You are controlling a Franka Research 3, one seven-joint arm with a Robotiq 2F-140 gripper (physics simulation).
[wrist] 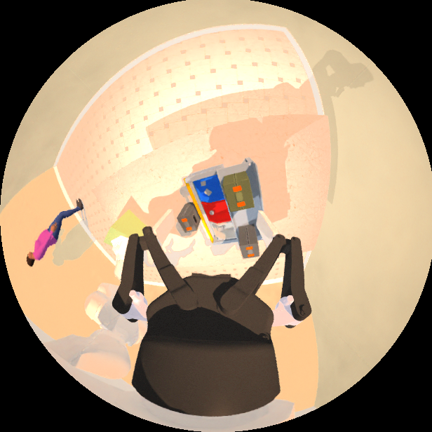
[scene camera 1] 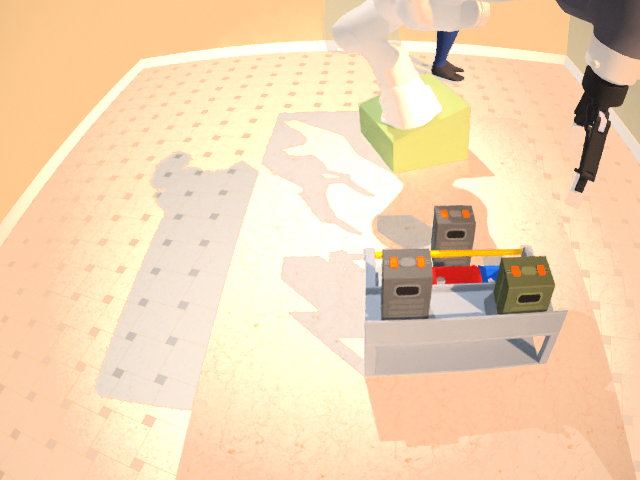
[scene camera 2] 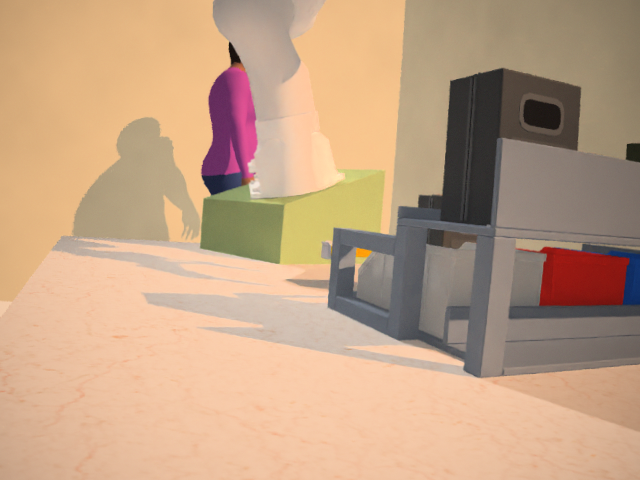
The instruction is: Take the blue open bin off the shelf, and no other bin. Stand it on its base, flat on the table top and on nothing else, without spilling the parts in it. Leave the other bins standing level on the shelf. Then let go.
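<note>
The blue open bin [scene camera 1: 485,271] [scene camera 2: 633,281] [wrist: 215,186] stands in the grey shelf [scene camera 1: 460,330] [scene camera 2: 488,304] [wrist: 256,185] with small grey parts in it. It is at the row's end, beside the red bin [scene camera 1: 457,274] [scene camera 2: 584,279] [wrist: 220,212]. A light grey bin [scene camera 2: 485,273] [wrist: 222,232] is on the red bin's other side. A yellow bar [scene camera 1: 475,253] [wrist: 201,215] runs along the bins' open side. My gripper [scene camera 1: 580,186] [wrist: 215,216] is open and empty, high above and away from the shelf. It does not show in scene camera 2.
A grey case [scene camera 1: 406,289] [scene camera 2: 540,113] [wrist: 248,240] and an olive case [scene camera 1: 527,289] [wrist: 238,192] stand on the shelf's top. Another grey case [scene camera 1: 453,232] [wrist: 188,218] stands on the table near the yellow bar. The arm stands on a green block [scene camera 1: 434,139] [scene camera 2: 242,227].
</note>
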